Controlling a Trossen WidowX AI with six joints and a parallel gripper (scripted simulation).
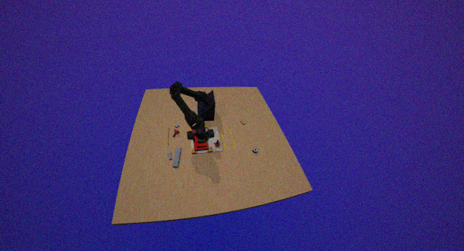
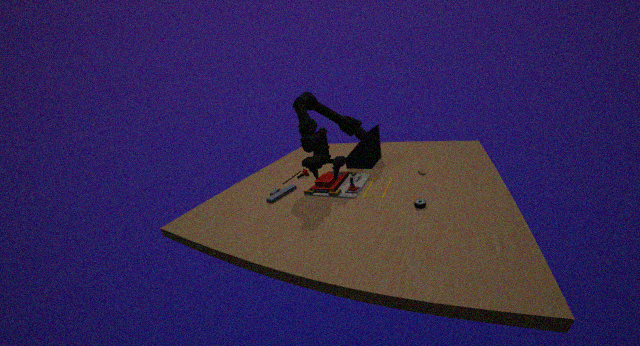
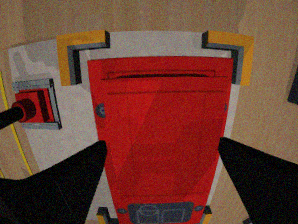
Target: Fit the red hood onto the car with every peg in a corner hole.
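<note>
My gripper tip is now right at the red hood. The rest, counted from my gripper tip: grey bar (180 mm to the right, 100 mm ahead, 30 mm below); then thin rod (250 mm to the right, 100 mm behind, 30 mm below); then white jig (40 mm behind, 30 mm to the left, 30 mm below).
</note>
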